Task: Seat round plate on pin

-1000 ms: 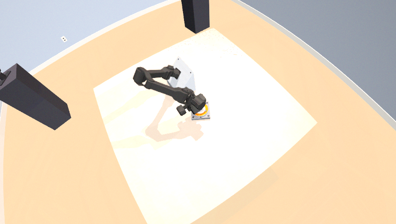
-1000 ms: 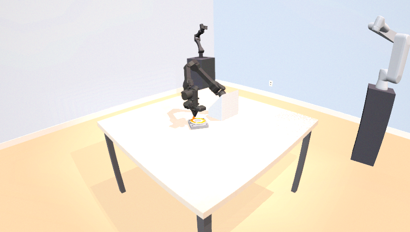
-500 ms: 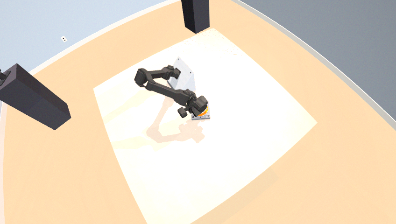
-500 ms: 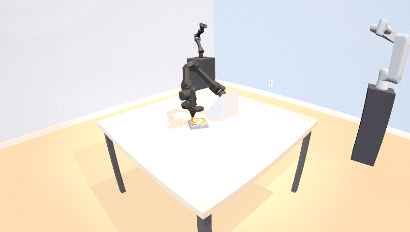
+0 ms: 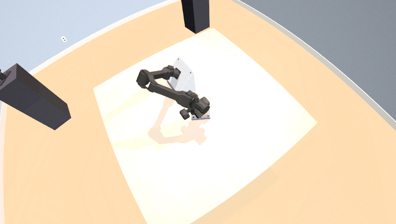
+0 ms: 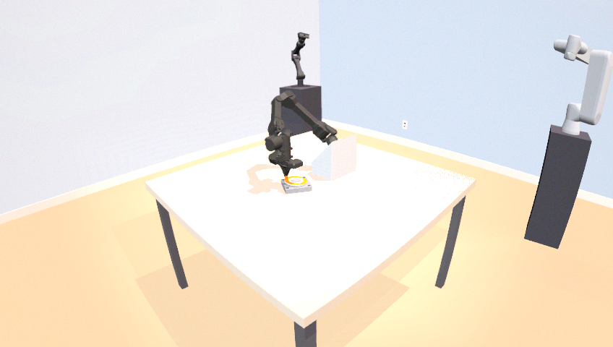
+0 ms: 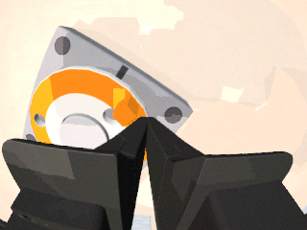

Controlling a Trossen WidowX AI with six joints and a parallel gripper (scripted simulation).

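The square grey base lies 50 mm to the left of my gripper tip, 20 mm below it and 20 mm behind it.
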